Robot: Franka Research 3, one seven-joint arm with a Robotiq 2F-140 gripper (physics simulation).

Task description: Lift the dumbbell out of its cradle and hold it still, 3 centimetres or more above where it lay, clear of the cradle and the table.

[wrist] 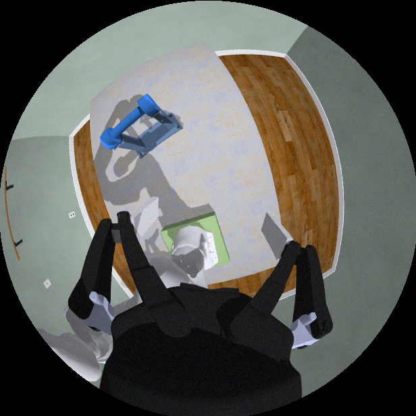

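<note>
A blue dumbbell (128,123) rests across the upper ends of its darker blue cradle (159,138), in the upper left of the wrist view. The dumbbell lies slantwise, one head at the upper right and the other at the lower left. The cradle's base stands on the table (230,165). My gripper (211,214) is wide open and empty, with its fingers low in the view, one at the left and one at the right. It is apart from the dumbbell and the cradle.
The robot's white base (190,247) stands by a light green plate (221,240) at the table's near edge. Arm shadows fall across the table's left part. Wooden floor (285,150) shows beyond the table's right edge, with green walls around.
</note>
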